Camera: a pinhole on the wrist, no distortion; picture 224 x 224 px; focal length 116.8 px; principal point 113.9 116.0 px. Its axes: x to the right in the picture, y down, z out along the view. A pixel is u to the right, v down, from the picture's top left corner.
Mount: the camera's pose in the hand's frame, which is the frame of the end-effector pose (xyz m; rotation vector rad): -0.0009 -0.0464 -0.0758 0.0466 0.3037 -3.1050
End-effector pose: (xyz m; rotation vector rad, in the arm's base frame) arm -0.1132 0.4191 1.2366 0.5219 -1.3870 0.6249
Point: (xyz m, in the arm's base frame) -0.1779 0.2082 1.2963
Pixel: 96 121
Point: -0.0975 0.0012 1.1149
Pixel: 161 176
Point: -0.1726 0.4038 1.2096
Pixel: 142 10
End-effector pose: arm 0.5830 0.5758 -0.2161 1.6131 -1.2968 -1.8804
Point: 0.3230 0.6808 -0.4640
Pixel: 67 134
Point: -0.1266 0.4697 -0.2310
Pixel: 51 35
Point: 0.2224 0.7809 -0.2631
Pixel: 114 91
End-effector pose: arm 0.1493 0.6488 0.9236 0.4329 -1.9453 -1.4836
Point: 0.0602 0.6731 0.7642
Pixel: 109 159
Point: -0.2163 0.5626 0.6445
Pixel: 30 195
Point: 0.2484 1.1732 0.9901
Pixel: outside the picture
